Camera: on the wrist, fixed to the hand. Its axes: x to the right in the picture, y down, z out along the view.
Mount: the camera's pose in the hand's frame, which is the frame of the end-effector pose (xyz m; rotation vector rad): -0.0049 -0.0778 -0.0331 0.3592 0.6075 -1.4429
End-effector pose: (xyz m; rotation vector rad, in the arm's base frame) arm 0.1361 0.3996 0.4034 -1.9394 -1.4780 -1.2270
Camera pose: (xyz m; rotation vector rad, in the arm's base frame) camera 0.0514 0.3996 0.4027 0.0359 -2.4421 -1.5887
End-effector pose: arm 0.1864 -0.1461 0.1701 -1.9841 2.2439 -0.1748
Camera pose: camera 0.2569 -0.1510 0.2168 2.7223 -0.3028 1.1493
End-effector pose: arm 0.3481 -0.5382 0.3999 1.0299 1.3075 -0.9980
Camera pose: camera 0.2643 -0.5262 0.4031 -0.4459 -2.2258 1.8589
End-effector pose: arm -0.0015 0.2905 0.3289 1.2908 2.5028 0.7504
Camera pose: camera -0.0664 0.2379 0.3149 0.9004 -2.8745 -0.2630
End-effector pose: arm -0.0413 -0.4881 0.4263 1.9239 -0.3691 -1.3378
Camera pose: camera -0.0274 -0.4188 0.3797 -2.3381 -1.1542 1.0800
